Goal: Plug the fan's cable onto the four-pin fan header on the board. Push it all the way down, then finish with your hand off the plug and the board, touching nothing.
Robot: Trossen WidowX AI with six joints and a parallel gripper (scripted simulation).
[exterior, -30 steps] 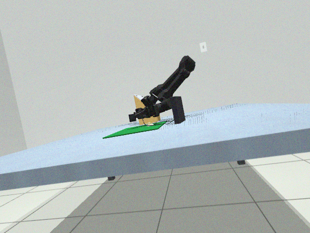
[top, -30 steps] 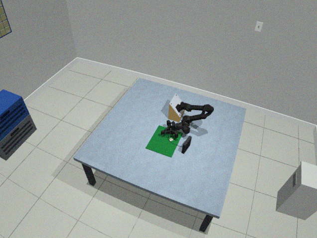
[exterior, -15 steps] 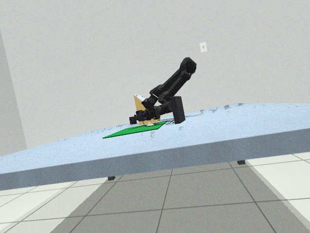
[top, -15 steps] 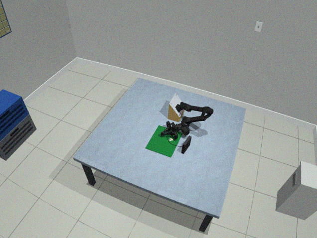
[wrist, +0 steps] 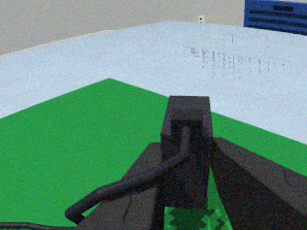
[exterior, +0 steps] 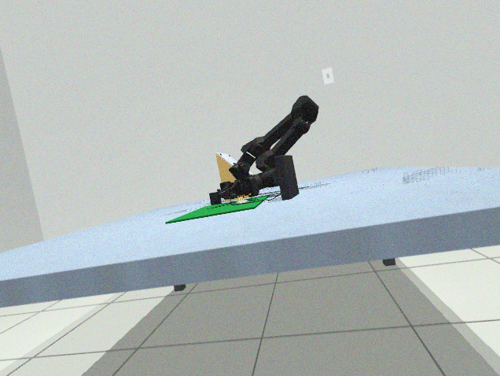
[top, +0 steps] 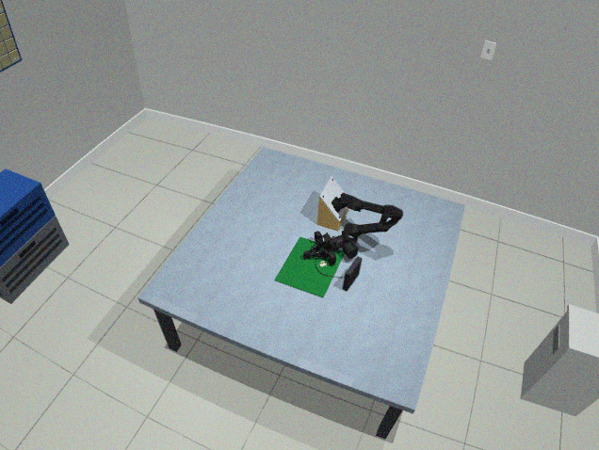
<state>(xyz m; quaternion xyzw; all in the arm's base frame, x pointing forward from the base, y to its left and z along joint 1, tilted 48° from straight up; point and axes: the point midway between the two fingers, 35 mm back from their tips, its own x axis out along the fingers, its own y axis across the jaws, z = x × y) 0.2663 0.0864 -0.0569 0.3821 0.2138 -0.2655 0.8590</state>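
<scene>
Right now the green board is 30 mm ahead of my gripper tip, 30 mm to the left of it and 50 mm below it. The rest, counted from my gripper tip: black fan (30 mm ahead, 230 mm to the left, 20 mm above); then black fan plug (10 mm to the right, 10 mm below); then white four-pin header (80 mm to the left, 40 mm below).
</scene>
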